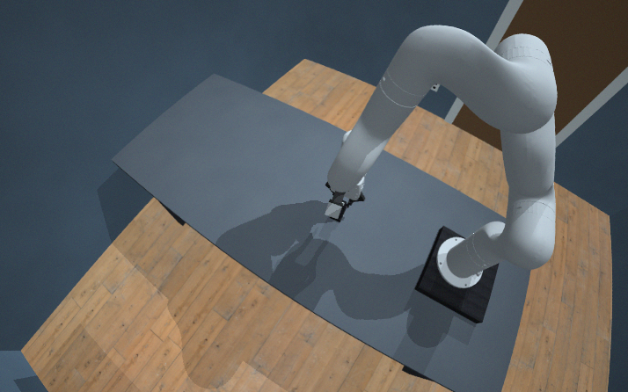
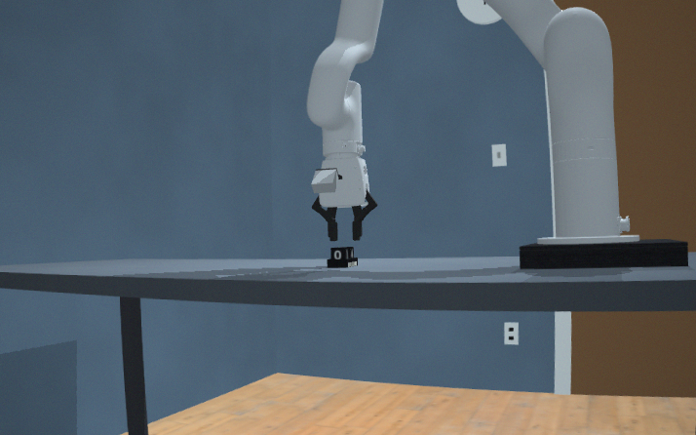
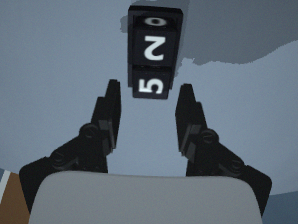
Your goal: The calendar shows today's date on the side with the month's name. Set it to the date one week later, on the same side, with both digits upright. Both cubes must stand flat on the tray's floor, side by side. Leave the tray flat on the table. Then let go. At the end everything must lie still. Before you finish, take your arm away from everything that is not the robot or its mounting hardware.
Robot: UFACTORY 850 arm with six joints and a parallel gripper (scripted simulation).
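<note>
My hand is 1 cm past the calendar cube, 3 cm to the right of it and 5 cm above it. Also, from my hand: black tray 1 cm behind, 2 cm to the left, 6 cm below.
</note>
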